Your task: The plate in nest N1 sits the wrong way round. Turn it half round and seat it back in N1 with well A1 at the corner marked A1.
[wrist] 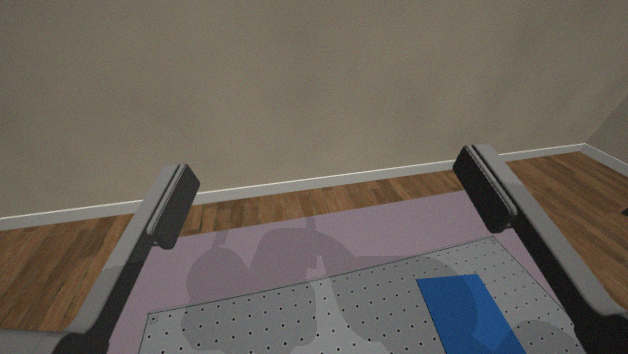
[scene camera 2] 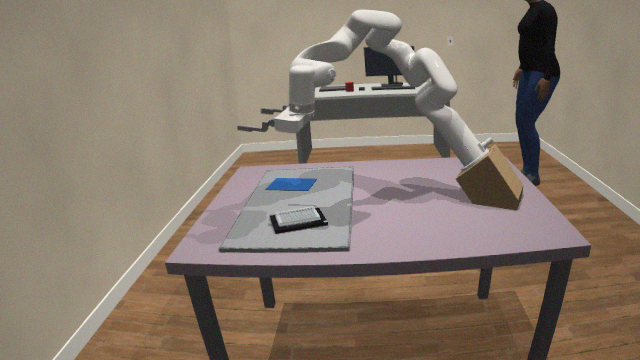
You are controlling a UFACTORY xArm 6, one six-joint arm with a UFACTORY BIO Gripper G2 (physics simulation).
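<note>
The pale well plate (scene camera 2: 298,216) sits in the black nest (scene camera 2: 300,228) on the grey board, toward the front of the table in the scene view. Its wells and corner marks are too small to read there. Neither plate nor nest shows in the wrist view. My gripper (scene camera 2: 254,120) (wrist: 327,197) is wide open with nothing between its fingers. It is held high above the table's left side, fingers pointing level to the left, well apart from the plate.
The perforated grey board (scene camera 2: 330,240) (wrist: 250,320) lies on the pinkish table (scene camera 2: 425,240) (wrist: 400,215). A flat blue rectangle (scene camera 2: 291,184) (wrist: 465,310) lies on the board behind the nest. A brown block (scene camera 2: 492,180) is at the arm's base. A person (scene camera 2: 537,75) stands beyond the table.
</note>
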